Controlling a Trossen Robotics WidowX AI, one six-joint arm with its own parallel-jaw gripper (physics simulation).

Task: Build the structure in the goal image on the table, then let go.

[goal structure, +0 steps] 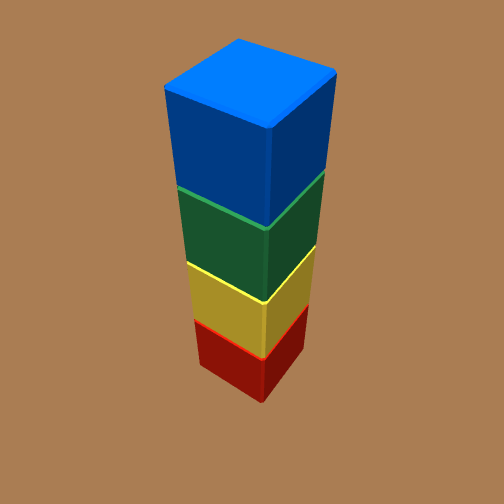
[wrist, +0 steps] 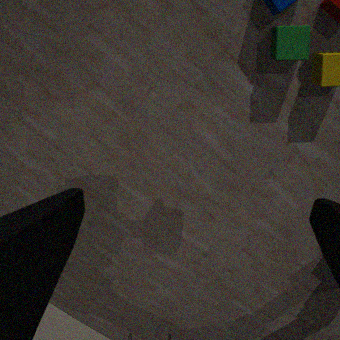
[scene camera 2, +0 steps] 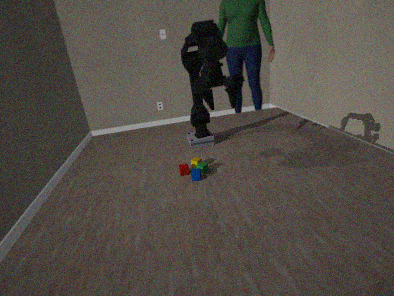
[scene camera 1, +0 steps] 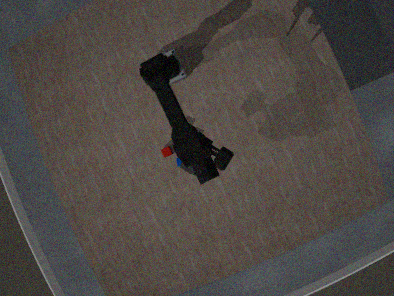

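A red cube (scene camera 1: 166, 151) (scene camera 2: 184, 169) (wrist: 333, 8) stands left of the other cubes in scene camera 2. A blue cube (scene camera 1: 179, 162) (scene camera 2: 196, 174) (wrist: 280, 4) is at the front of the group. A green cube (scene camera 2: 202, 167) (wrist: 293, 43) and a yellow cube (scene camera 2: 196, 161) (wrist: 330, 69) are close behind it; the arm hides both in scene camera 1. All four are low, near one another. My gripper (scene camera 2: 223, 106) (wrist: 200, 204) is open and empty, high above the surface; in the wrist view the cubes are at the upper right, beyond the fingertips.
The arm's grey base (scene camera 2: 201, 141) stands behind the cubes in scene camera 2. A person in a green top (scene camera 2: 243, 25) stands behind the arm by the wall. Shadows of the arm fall on the brown surface.
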